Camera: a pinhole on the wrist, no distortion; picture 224 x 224 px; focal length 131.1 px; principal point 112.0 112.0 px. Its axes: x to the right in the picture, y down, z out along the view. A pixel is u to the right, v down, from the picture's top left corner.
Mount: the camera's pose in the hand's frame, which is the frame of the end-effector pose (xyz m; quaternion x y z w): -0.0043 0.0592 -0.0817 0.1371 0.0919 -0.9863 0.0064
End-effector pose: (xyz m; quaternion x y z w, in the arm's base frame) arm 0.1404 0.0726 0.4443 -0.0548 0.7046 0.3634 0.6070
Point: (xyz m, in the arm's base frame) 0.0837 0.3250 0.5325
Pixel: outside the picture
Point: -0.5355 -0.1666 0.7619
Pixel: behind the camera
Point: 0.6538 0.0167 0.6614
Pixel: 157 150
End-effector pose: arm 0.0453 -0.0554 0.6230 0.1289 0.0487 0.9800 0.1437
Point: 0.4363 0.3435 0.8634
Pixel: 124 210
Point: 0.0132 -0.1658 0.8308
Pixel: 41 38
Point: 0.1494 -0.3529 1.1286
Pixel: 87 19
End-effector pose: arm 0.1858 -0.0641 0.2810 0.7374 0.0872 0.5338 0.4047
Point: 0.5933 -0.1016 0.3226
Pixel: 13 130
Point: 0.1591 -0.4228 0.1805
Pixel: 204 36
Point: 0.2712 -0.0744 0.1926
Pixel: 99 183
